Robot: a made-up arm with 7 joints.
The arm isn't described. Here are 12 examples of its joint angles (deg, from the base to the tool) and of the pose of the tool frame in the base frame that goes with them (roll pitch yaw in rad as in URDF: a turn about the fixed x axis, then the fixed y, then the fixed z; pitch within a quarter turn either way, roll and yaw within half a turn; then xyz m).
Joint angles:
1: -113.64 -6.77 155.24 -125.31 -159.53 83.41 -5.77
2: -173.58 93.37 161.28 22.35 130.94 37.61 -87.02
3: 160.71 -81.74 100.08 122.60 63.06 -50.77 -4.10
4: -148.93 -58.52 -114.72 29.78 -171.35 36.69 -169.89
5: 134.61 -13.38 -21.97 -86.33 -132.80 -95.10 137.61
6: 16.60 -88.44 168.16 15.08 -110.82 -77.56 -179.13
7: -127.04 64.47 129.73 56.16 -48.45 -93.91 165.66
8: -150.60 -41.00 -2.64 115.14 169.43 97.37 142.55
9: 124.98 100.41 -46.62 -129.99 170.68 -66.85 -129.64
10: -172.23 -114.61 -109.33 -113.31 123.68 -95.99 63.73
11: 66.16 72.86 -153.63 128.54 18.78 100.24 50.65
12: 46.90 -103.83 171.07 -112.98 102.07 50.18 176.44
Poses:
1: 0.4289 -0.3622 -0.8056 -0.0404 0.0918 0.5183
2: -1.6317 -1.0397 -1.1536 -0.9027 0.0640 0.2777
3: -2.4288 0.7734 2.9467 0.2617 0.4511 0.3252
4: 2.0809 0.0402 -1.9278 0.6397 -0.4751 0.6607
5: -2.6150 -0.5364 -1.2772 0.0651 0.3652 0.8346
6: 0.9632 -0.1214 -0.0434 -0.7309 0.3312 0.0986
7: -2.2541 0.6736 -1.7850 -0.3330 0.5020 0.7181
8: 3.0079 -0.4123 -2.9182 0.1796 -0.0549 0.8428
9: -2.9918 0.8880 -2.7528 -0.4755 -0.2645 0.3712
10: -0.4420 0.0757 2.7112 0.5028 0.2122 -0.0207
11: 0.1624 0.3330 -0.5909 0.1774 -0.2184 0.3565
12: 2.8005 -1.0274 -2.3345 -0.1867 0.4301 0.4066
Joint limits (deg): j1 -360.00..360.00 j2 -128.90..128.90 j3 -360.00..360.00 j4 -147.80..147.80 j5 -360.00..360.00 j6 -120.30..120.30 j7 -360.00..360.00
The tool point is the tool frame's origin. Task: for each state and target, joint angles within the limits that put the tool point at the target. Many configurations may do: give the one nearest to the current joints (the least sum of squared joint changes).
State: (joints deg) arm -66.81 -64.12 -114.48 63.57 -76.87 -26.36 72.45
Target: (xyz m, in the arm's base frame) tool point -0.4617 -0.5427 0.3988
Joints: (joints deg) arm -78.71 -66.05 -117.26 77.08 -79.21 -26.69 72.45
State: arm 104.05 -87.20 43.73 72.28 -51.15 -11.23 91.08
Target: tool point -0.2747 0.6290 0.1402
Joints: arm 99.23 -114.53 60.21 90.16 -53.32 -13.38 91.08
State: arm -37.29 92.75 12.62 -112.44 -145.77 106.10 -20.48
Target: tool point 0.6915 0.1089 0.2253
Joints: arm -2.34 114.82 -0.56 -53.26 -132.74 72.88 -20.48
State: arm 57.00 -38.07 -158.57 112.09 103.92 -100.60 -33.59
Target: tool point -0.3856 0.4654 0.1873
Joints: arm 55.65 -66.22 -158.17 91.32 90.88 -88.16 -33.59
